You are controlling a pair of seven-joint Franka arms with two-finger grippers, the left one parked.
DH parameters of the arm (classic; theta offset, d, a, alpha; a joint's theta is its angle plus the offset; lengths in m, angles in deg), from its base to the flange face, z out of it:
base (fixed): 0 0 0 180
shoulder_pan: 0 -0.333 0 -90
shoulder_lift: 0 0 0 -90
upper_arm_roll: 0 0.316 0.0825 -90
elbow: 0 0 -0.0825 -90
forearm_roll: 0 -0.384 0 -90
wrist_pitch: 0 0 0.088 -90
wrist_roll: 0 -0.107 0 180
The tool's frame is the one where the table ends.
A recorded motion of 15 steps. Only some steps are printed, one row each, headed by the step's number.
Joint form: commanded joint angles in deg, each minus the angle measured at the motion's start. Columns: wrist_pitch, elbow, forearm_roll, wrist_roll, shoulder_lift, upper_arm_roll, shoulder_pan.
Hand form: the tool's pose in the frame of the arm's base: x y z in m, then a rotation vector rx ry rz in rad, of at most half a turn. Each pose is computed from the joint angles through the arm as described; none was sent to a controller.
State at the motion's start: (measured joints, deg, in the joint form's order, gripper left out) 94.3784 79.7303 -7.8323 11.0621 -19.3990 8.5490 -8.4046
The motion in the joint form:
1: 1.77 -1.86 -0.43 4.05 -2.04 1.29 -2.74
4: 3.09 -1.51 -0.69 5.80 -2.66 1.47 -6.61
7: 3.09 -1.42 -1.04 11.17 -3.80 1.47 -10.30
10: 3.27 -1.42 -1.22 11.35 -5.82 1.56 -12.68
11: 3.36 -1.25 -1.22 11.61 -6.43 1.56 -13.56
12: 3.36 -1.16 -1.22 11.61 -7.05 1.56 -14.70
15: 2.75 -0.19 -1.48 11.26 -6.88 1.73 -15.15
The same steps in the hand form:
1: 0.6234 0.2339 0.5094 -2.8058 -0.8691 0.0884
4: 0.6090 0.2785 0.5015 -2.7549 -1.0016 0.0855
7: 0.5925 0.3186 0.4877 -2.6602 -1.2079 0.1125
10: 0.5832 0.3459 0.4646 -2.6277 -1.2596 0.1656
11: 0.5788 0.3552 0.4562 -2.6149 -1.2832 0.1849
12: 0.5726 0.3671 0.4482 -2.6022 -1.3073 0.2062
15: 0.5648 0.3720 0.4419 -2.5951 -1.3110 0.2450

